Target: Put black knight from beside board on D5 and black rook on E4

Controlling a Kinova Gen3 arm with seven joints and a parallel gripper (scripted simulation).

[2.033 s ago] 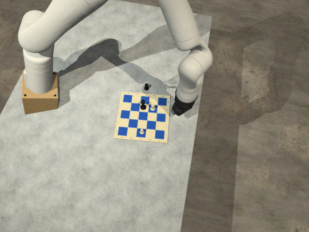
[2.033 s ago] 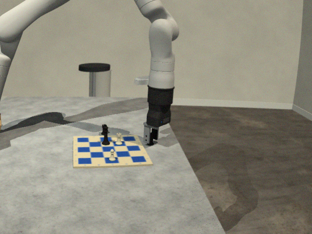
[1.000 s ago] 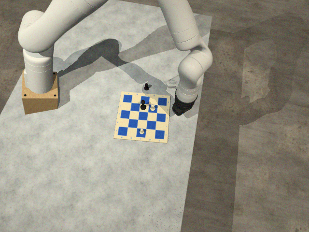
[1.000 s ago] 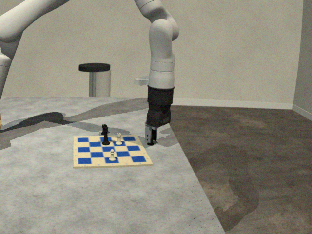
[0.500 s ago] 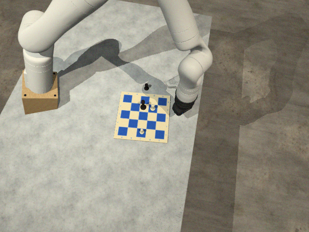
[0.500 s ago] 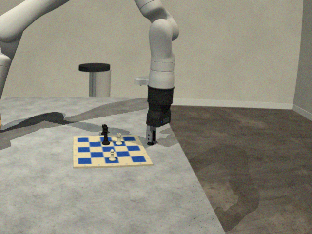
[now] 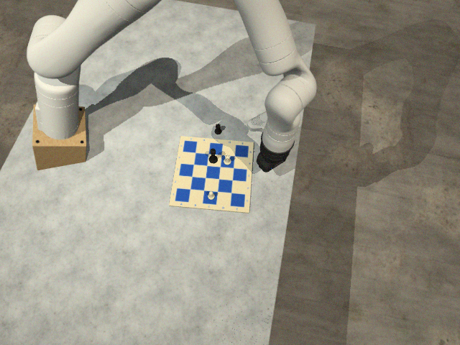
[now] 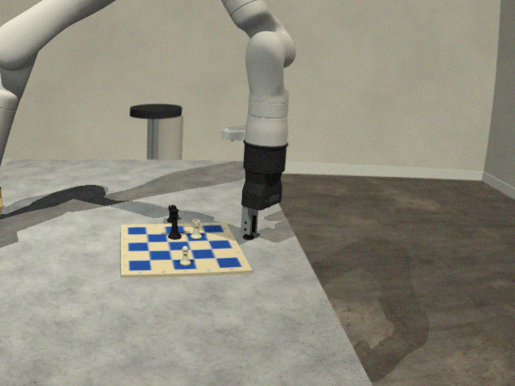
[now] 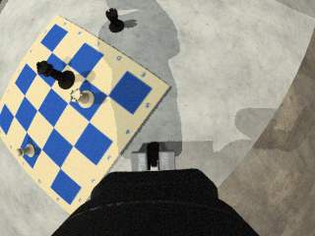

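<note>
Now: the white rook 100 mm behind my hand and 10 mm below it. Also, from my hand: white pawn (140 mm behind, 110 mm to the right, 10 mm below); cream chessboard (140 mm behind, 40 mm to the right, 30 mm below); black rook (140 mm behind, 100 mm to the left, 10 mm below).
</note>
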